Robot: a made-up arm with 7 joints.
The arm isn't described. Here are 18 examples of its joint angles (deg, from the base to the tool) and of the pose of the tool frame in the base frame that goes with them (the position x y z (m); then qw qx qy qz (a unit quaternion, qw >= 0)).
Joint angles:
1: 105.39 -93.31 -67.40 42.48 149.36 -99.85 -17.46
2: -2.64 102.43 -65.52 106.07 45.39 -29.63 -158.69
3: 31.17 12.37 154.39 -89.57 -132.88 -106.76 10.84
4: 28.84 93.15 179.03 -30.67 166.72 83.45 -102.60
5: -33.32 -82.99 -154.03 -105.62 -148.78 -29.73 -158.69
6: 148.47 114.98 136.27 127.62 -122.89 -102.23 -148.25
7: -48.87 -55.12 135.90 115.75 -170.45 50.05 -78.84
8: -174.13 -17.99 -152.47 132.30 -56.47 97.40 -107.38
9: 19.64 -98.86 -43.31 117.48 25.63 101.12 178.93
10: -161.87 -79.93 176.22 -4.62 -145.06 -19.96 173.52
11: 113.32 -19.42 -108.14 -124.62 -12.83 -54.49 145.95
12: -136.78 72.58 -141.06 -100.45 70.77 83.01 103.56
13: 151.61 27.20 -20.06 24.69 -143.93 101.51 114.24
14: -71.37 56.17 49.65 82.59 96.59 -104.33 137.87
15: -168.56 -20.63 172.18 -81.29 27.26 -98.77 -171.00
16: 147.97 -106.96 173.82 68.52 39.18 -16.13 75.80
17: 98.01 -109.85 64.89 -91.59 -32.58 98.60 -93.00
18: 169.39 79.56 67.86 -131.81 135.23 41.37 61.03
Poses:
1: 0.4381 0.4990 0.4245 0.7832 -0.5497 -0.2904 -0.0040
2: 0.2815 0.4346 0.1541 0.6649 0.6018 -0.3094 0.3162
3: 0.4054 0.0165 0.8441 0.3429 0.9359 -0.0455 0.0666
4: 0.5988 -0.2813 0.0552 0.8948 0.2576 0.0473 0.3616
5: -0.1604 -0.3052 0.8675 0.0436 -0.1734 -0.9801 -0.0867
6: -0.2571 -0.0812 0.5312 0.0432 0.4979 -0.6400 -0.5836
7: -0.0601 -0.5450 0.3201 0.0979 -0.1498 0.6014 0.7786
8: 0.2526 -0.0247 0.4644 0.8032 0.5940 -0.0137 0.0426
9: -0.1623 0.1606 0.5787 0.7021 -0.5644 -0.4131 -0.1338
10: 0.8373 -0.3089 0.5447 0.0321 -0.6209 0.3037 0.7220
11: -0.2873 0.0265 0.5249 0.8884 -0.2571 -0.0151 -0.3800
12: -0.2739 0.4373 0.1513 0.8337 -0.2155 0.3886 -0.3280
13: -0.2930 -0.2261 1.0625 0.3578 0.6696 -0.5794 -0.2964
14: 0.3421 0.4538 0.4010 0.2586 0.4484 -0.1298 0.8457
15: -0.1909 0.0448 0.8501 0.9531 0.2640 0.1446 -0.0319
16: 0.3714 0.3067 -0.2081 0.9332 0.2024 0.0038 -0.2968
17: 0.3765 0.4193 0.1207 0.5644 0.5988 -0.5013 0.2675
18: -0.0044 -0.2371 0.5837 0.1578 -0.7562 -0.3300 0.5426
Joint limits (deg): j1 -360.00..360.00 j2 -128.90..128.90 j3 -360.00..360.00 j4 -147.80..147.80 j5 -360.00..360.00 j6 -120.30..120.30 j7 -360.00..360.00
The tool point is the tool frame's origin. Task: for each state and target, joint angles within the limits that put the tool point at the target. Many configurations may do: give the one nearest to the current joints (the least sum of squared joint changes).
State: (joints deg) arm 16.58 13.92 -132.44 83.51 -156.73 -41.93 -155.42
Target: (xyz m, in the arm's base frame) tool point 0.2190 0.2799 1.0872
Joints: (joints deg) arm 20.63 24.68 -125.75 50.69 -153.77 -28.97 -155.42
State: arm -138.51 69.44 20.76 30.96 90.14 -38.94 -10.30
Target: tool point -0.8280 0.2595 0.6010
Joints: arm -162.70 69.07 18.02 12.96 87.86 -26.54 -10.30
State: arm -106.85 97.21 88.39 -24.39 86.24 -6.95 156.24
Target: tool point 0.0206 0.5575 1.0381
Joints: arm -64.62 52.17 56.63 -39.01 87.05 9.82 156.24
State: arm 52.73 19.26 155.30 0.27 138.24 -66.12 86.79
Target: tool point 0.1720 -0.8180 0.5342
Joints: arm 74.63 74.34 154.95 -18.73 130.51 -62.74 86.79
